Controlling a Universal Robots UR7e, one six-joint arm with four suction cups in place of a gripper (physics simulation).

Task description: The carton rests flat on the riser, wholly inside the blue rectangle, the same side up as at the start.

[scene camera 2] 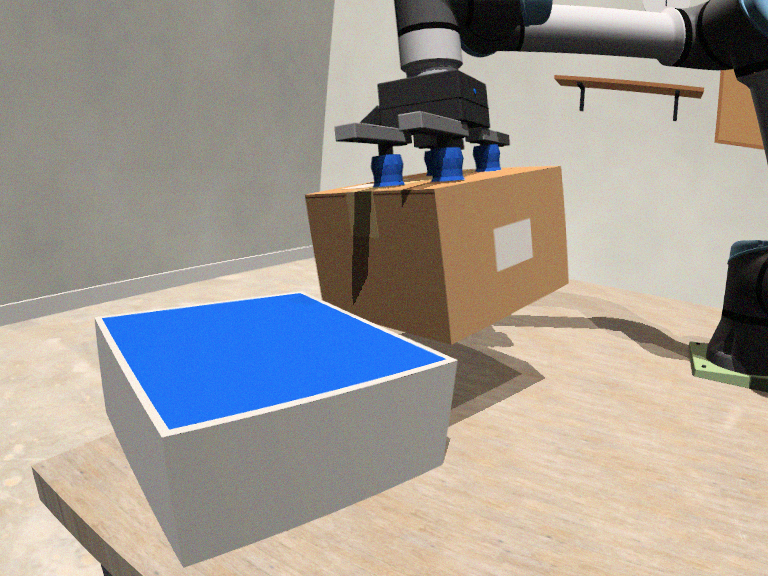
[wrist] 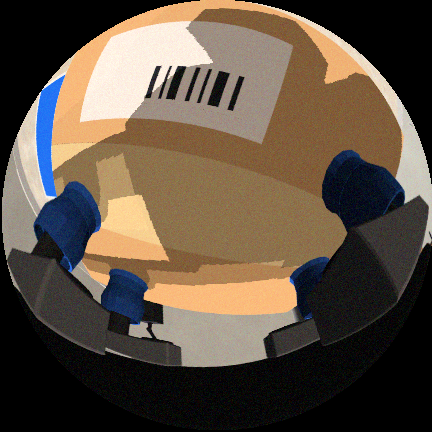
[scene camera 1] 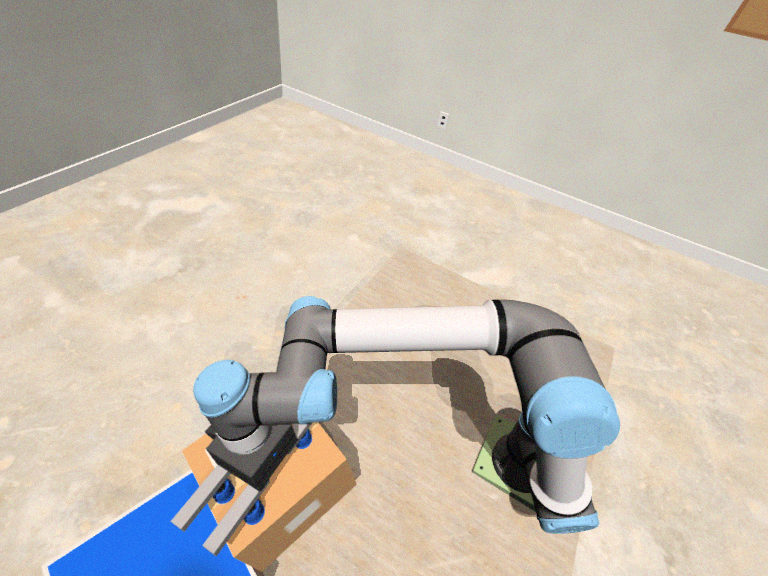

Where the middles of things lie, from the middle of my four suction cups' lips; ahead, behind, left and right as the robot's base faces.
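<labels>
From my suction cup, the riser [scene camera 2: 241,419] is 10 cm ahead, 21 cm to the left and 24 cm below. The brown carton [scene camera 2: 443,260] is 2 cm to the right of my suction cup, and it's 9 cm below it.
</labels>
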